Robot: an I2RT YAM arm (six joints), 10 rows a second.
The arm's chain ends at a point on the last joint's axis. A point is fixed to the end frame.
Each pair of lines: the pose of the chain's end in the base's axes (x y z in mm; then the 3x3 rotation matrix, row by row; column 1 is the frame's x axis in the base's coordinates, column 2 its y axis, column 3 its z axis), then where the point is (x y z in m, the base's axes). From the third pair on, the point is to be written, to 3 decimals.
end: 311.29 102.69 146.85; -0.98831 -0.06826 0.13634; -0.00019 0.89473 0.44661; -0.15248 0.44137 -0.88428
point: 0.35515 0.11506 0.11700
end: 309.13 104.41 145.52; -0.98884 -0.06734 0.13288; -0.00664 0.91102 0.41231; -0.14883 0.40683 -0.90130
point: 0.35288 0.11565 0.11506
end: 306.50 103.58 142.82; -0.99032 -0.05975 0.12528; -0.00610 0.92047 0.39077; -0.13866 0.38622 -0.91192
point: 0.350 0.114 0.112
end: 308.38 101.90 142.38; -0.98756 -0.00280 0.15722; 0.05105 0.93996 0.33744; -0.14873 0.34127 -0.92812
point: 0.353 0.108 0.111
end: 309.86 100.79 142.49; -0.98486 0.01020 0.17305; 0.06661 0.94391 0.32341; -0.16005 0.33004 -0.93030
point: 0.355 0.106 0.112
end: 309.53 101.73 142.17; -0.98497 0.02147 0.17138; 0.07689 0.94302 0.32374; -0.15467 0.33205 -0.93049
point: 0.354 0.106 0.111
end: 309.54 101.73 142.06; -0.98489 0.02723 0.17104; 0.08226 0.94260 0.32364; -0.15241 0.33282 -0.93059
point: 0.354 0.106 0.111
